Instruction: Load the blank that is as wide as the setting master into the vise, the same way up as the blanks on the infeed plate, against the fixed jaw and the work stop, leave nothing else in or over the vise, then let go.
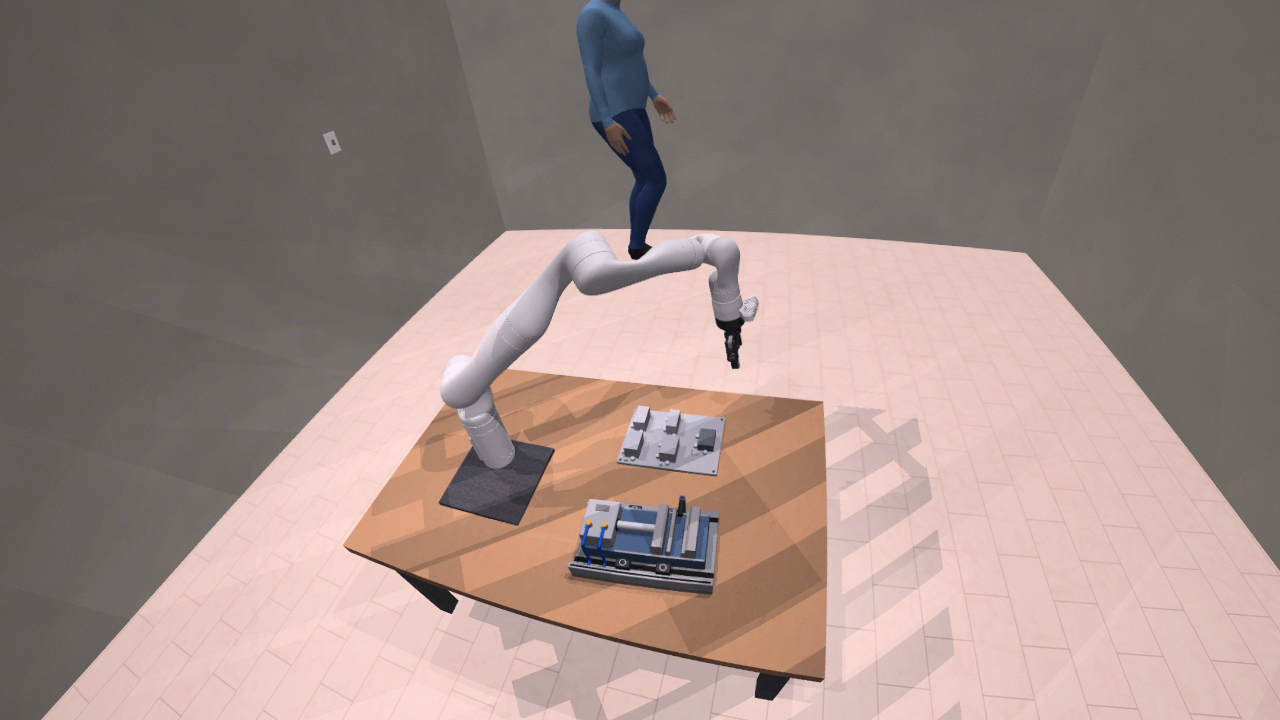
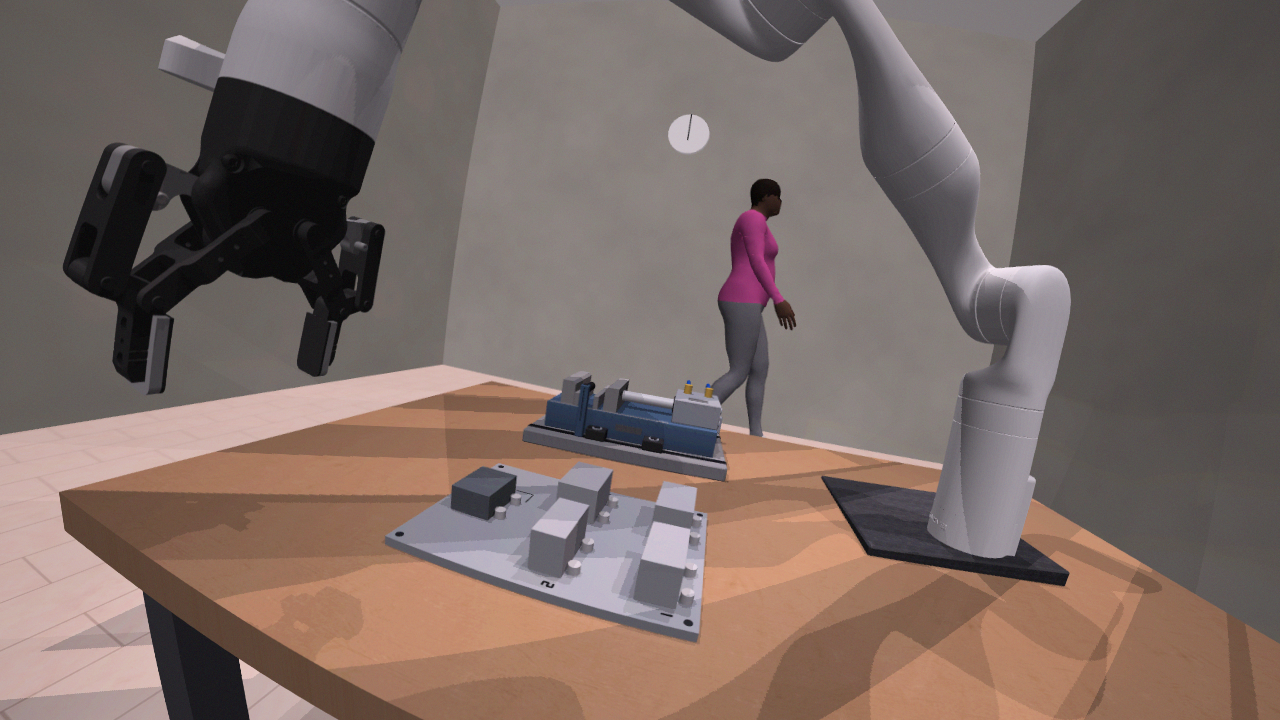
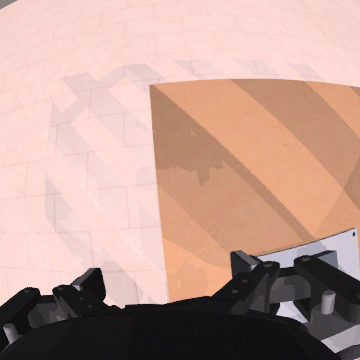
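Pixels of known places: gripper, fingertip midpoint: (image 1: 737,356) (image 2: 240,379) (image 3: 166,275); arm's base, origin of the base link: (image 1: 499,454) (image 2: 965,539).
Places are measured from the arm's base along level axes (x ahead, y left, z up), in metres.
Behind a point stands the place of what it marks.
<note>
The grey infeed plate (image 1: 695,465) @(y 0.094, x 0.520, z -0.005 m) (image 2: 459,545) @(y 0.243, x 0.508, z -0.005 m) (image 3: 340,242) @(y 0.115, x 0.560, z -0.005 m) lies at the middle of the table. It carries several light grey blanks, among them one blank (image 1: 640,416) @(y 0.195, x 0.348, z 0.030 m) (image 2: 662,563) @(y 0.234, x 0.346, z 0.031 m), and a dark grey setting master (image 1: 706,437) @(y 0.168, x 0.533, z 0.020 m) (image 2: 482,490) @(y 0.191, x 0.523, z 0.020 m) at one end. The blue vise (image 1: 637,530) @(y -0.148, x 0.452, z 0.065 m) (image 2: 625,419) @(y -0.082, x 0.466, z 0.041 m) stands nearer the table's front, with nothing between its jaws. My gripper (image 1: 733,359) @(y 0.365, x 0.579, z 0.135 m) (image 2: 333,315) (image 3: 166,275) @(y 0.365, x 0.579, z 0.135 m) is open and empty. It hangs high above the table's far edge, beyond the master's end of the plate.
The wooden table (image 1: 780,465) @(y 0.141, x 0.728, z -0.013 m) (image 2: 780,607) @(y 0.188, x 0.247, z -0.013 m) (image 3: 250,161) @(y 0.249, x 0.695, z -0.013 m) also bears the arm's dark base mat (image 1: 495,489) @(y -0.102, x 0.046, z -0.004 m) (image 2: 887,515) @(y -0.040, x 0.087, z -0.004 m). One person (image 1: 623,107) walks behind the table, and another person (image 2: 752,286) passes beyond the vise.
</note>
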